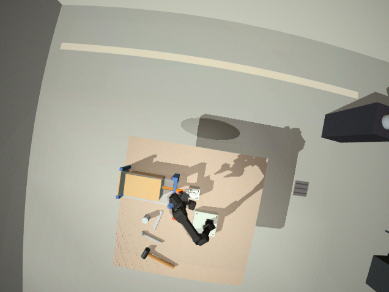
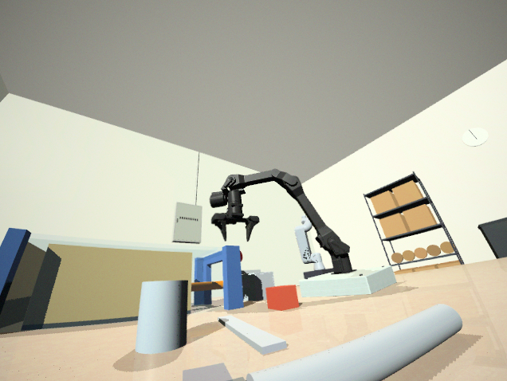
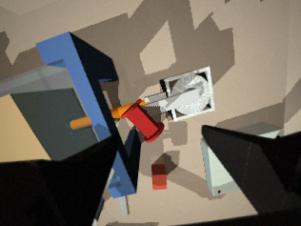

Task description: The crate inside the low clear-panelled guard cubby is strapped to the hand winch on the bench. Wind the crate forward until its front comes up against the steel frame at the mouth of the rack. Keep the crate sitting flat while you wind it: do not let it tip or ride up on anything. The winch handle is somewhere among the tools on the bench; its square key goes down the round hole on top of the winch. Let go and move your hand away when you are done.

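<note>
My gripper tip is 20 mm short of the red knob and 70 mm above it. Also, from my gripper tip: winch crank handle: 20 mm behind, 100 mm below; then winch: 90 mm behind, 20 mm to the right, 170 mm below; then blue frame: 80 mm ahead, 100 mm below.
</note>
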